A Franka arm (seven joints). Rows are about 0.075 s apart.
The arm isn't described. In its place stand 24 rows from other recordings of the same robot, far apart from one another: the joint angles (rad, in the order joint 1, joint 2, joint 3, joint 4, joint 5, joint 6, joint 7), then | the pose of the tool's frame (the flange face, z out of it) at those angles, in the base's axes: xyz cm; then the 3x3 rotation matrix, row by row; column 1 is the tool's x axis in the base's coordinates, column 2 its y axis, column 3 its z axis.
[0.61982, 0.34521, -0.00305, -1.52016, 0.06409, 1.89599, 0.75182] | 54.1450 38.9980 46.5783; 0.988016 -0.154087 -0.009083; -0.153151 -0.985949 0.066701; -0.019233 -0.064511 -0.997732
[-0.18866, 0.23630, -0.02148, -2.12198, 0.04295, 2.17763, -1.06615] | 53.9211 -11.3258 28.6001; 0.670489 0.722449 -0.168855; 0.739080 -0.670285 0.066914; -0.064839 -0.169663 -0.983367
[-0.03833, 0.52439, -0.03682, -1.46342, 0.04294, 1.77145, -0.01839] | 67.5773 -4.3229 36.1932; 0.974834 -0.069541 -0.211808; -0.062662 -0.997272 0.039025; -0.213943 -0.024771 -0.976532
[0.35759, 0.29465, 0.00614, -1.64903, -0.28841, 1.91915, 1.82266] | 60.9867 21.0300 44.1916; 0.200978 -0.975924 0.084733; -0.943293 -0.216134 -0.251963; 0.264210 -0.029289 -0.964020
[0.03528, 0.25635, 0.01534, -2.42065, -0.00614, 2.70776, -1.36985] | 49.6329 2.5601 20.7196; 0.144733 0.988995 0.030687; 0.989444 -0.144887 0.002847; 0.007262 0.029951 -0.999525
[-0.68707, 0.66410, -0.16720, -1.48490, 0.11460, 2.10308, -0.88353] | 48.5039 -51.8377 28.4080; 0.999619 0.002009 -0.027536; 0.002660 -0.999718 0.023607; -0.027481 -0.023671 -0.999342
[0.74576, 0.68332, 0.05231, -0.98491, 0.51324, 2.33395, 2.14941] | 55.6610 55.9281 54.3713; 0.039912 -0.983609 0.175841; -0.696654 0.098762 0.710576; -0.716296 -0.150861 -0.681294
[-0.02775, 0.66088, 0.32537, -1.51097, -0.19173, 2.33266, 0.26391] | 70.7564 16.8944 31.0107; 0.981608 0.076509 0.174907; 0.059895 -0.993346 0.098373; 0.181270 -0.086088 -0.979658
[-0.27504, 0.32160, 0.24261, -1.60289, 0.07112, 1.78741, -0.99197] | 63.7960 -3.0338 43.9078; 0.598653 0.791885 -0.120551; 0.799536 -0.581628 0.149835; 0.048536 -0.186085 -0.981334
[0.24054, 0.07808, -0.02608, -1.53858, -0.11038, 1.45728, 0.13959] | 55.3886 10.8108 58.7547; 0.988162 0.079771 -0.131046; 0.060838 -0.987907 -0.142611; -0.140837 0.132951 -0.981065
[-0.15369, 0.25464, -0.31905, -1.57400, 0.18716, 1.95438, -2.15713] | 59.3967 -26.6859 51.2386; -0.071457 0.983005 0.169101; 0.997396 0.068764 0.021737; 0.009740 0.170214 -0.985359
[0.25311, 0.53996, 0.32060, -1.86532, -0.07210, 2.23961, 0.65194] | 53.0564 32.8824 22.7754; 0.982744 -0.061731 -0.174368; -0.059376 -0.998061 0.018697; -0.175185 -0.008021 -0.984503
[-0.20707, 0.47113, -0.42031, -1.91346, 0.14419, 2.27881, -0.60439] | 51.1053 -35.1139 26.1897; 0.991879 -0.083537 -0.095903; -0.086588 -0.995848 -0.028093; -0.093158 0.036169 -0.994994
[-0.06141, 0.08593, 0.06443, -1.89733, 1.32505, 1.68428, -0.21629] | 57.5700 9.4124 50.1637; 0.983443 -0.181168 0.004209; -0.051373 -0.256447 0.965192; -0.173783 -0.949428 -0.261508
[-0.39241, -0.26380, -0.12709, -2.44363, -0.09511, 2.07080, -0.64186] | 37.5610 -22.0487 39.0743; 0.977126 0.175997 -0.119376; 0.178379 -0.983916 0.009487; -0.115787 -0.030564 -0.992804
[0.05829, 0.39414, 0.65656, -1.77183, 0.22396, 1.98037, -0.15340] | 48.7136 39.6504 37.5912; 0.724881 0.597122 -0.343500; 0.685268 -0.676001 0.270981; -0.070398 -0.431819 -0.899209
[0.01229, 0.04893, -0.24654, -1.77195, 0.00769, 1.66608, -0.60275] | 54.5913 -12.7148 51.1007; 0.923920 0.352161 -0.149515; 0.360419 -0.932263 0.031376; -0.128338 -0.082877 -0.988262
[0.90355, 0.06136, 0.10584, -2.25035, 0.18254, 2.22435, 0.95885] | 27.1776 44.2687 33.1364; 0.983342 -0.067079 -0.168933; -0.065635 -0.997744 0.014126; -0.169499 -0.002803 -0.985526
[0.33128, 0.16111, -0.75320, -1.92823, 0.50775, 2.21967, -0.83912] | 56.5169 -21.8549 44.5654; 0.931711 0.179531 0.315726; 0.129081 -0.976216 0.174187; 0.339489 -0.121538 -0.932725
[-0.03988, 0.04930, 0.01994, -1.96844, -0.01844, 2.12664, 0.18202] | 57.8886 -1.2500 45.6187; 0.975438 -0.191730 0.108442; -0.191036 -0.981438 -0.016855; 0.109661 -0.004276 -0.993960
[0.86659, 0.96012, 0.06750, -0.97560, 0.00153, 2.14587, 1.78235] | 49.4215 63.2608 30.1262; 0.638714 -0.764630 0.085935; -0.763001 -0.614980 0.199072; -0.099368 -0.192719 -0.976210
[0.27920, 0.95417, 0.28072, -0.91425, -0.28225, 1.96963, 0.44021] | 72.6393 32.6124 33.0566; 0.987670 0.084620 0.131713; 0.081950 -0.996308 0.025567; 0.133390 -0.014457 -0.990958
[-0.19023, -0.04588, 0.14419, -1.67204, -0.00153, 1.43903, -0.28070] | 52.2091 -2.2605 59.1820; 0.955699 0.227576 -0.186677; 0.231765 -0.972772 0.000629; -0.181451 -0.043866 -0.982421
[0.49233, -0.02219, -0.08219, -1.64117, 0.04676, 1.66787, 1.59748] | 50.8395 22.5500 61.2163; 0.371589 -0.928046 0.025521; -0.927061 -0.369440 0.063809; -0.049790 -0.047370 -0.997636
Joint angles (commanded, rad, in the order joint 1, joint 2, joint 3, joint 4, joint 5, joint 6, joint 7), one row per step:
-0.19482, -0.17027, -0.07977, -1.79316, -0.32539, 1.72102, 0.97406
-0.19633, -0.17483, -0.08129, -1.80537, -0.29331, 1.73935, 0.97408
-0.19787, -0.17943, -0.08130, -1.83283, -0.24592, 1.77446, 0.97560
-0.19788, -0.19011, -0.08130, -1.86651, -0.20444, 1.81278, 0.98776
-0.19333, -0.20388, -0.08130, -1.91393, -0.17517, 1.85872, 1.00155
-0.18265, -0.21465, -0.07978, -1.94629, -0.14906, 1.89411, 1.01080
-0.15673, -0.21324, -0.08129, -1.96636, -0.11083, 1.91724, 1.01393
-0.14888, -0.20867, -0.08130, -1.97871, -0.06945, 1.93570, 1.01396
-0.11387, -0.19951, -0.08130, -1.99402, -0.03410, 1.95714, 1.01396
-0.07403, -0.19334, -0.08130, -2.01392, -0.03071, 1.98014, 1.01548
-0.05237, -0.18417, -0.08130, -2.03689, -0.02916, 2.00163, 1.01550
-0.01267, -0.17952, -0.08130, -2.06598, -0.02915, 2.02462, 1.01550
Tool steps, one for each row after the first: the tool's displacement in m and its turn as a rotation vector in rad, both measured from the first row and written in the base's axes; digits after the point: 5 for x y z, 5 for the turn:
0.00039, 0.00168, -0.00277, 0.02906, -0.01841, 0.00066
0.00241, 0.00558, -0.01152, 0.07258, -0.04265, 0.00344
0.00264, 0.01002, -0.01957, 0.11057, -0.07141, -0.00361
0.00217, 0.01600, -0.03174, 0.13865, -0.09387, -0.00724
0.00301, 0.02500, -0.03895, 0.16273, -0.11511, -0.00206
0.00805, 0.03986, -0.04756, 0.20102, -0.12487, 0.01438
0.01147, 0.04650, -0.05431, 0.24019, -0.13572, 0.01448
0.01868, 0.06619, -0.06446, 0.27601, -0.13667, 0.04106
0.02399, 0.08667, -0.07512, 0.28236, -0.12906, 0.07839
0.02706, 0.09803, -0.08901, 0.28661, -0.11577, 0.09846
0.02893, 0.11884, -0.10341, 0.29054, -0.09945, 0.13696

